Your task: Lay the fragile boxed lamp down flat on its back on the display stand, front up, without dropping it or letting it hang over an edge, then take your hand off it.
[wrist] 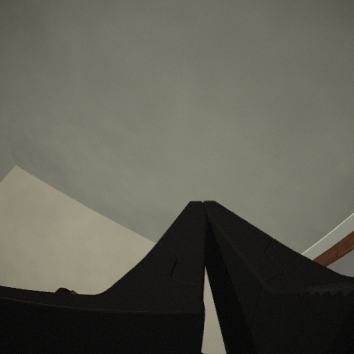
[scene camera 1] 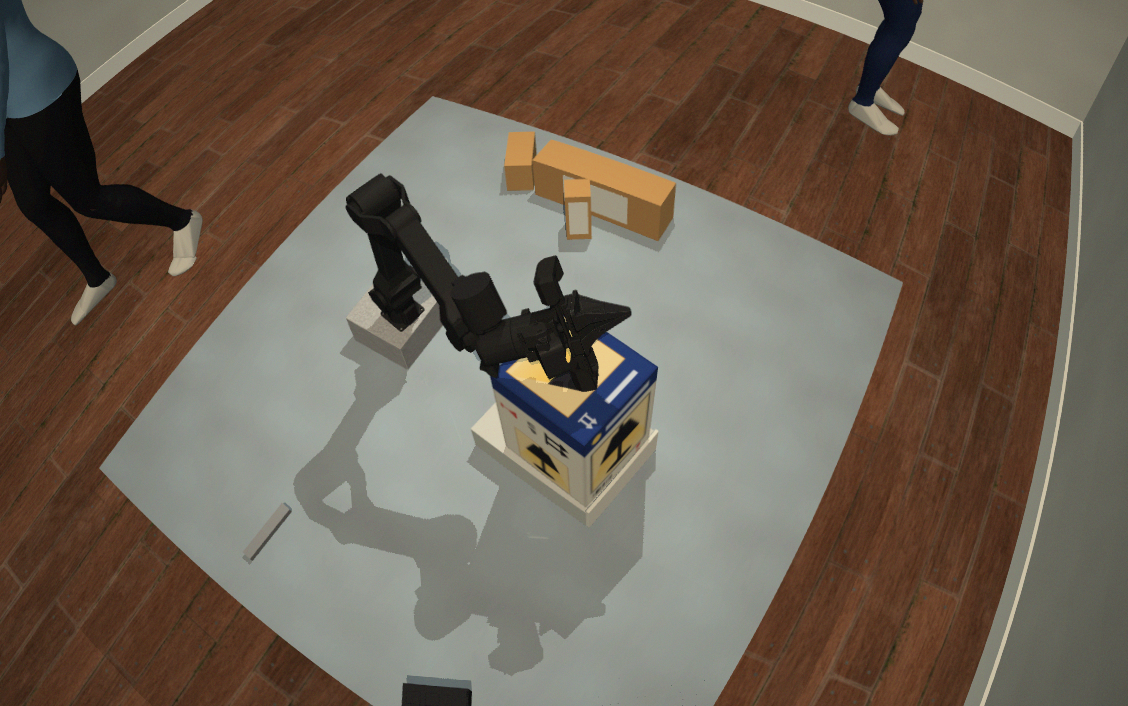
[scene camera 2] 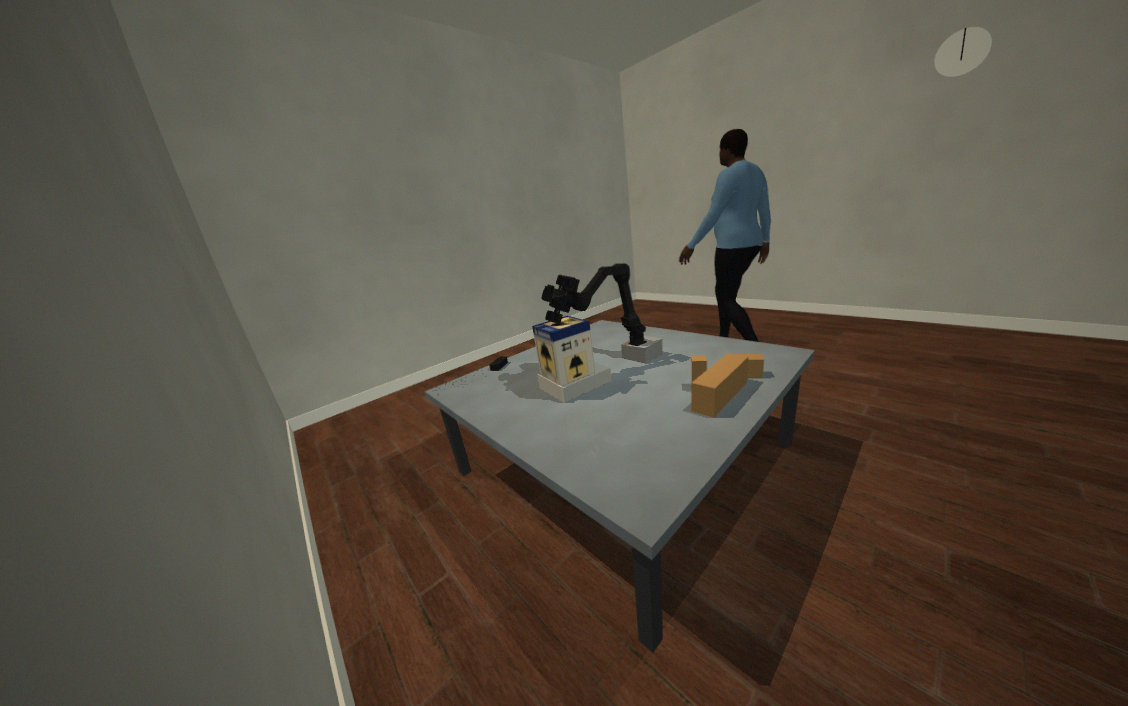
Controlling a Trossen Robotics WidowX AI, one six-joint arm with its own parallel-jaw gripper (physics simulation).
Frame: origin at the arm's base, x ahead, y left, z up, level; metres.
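Seen in the pictures: gripper, fingertip midpoint: (wrist: 200, 213) (scene camera 1: 630, 311) (scene camera 2: 552, 297); arm's base, origin of the base link: (scene camera 1: 402, 312) (scene camera 2: 637, 342).
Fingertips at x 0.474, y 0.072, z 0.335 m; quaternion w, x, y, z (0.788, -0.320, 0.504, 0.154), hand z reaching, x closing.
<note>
Pixels of each thing's top centre, then the offset from my fingertips to it. Level surfaces: height alone.
- long orange box, middle of its top: (scene camera 1: 603, 170) (scene camera 2: 721, 369) dx -0.398, dy +0.436, dz -0.302 m
- grey bar, middle of its top: (scene camera 1: 265, 530) dx -0.375, dy -0.563, dz -0.400 m
- black block, middle of its top: (scene camera 1: 434, 699) (scene camera 2: 498, 360) dx +0.077, dy -0.560, dz -0.377 m
- table, its level: dz -0.412 m
The boxed lamp (scene camera 1: 619, 445) (scene camera 2: 576, 364) stands upright on the cream display stand (scene camera 1: 490, 437) (scene camera 2: 588, 385). Its blue-edged, yellow-panelled lid faces up, and the lamp pictures on the two visible sides are upright. The box's far sides are hidden. My gripper (scene camera 1: 629, 312) (wrist: 200, 213) is shut and empty, its fingertips meeting and pointing sideways above the far part of the lid. A lower part of the hand covers some of the lid; whether it touches cannot be told. The box and stand do not show in the wrist view.
A long orange box (scene camera 1: 605, 184) (scene camera 2: 722, 384) lies with two smaller ones (scene camera 1: 519, 162) (scene camera 1: 577, 209) near the table edge. A grey bar (scene camera 1: 267, 532) and a black block (scene camera 1: 436, 693) (scene camera 2: 498, 363) lie on the table (scene camera 1: 748, 333) (scene camera 2: 615, 449). A person (scene camera 2: 740, 203) is beyond it.
</note>
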